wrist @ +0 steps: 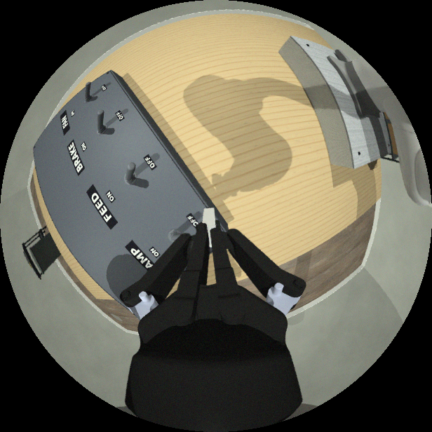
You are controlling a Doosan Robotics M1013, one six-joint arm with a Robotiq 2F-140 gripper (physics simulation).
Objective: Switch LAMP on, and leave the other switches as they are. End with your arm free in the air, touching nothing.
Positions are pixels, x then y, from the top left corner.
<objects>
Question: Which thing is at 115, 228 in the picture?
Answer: A dark grey switch panel.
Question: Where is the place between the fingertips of my gripper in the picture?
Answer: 209, 215
</objects>
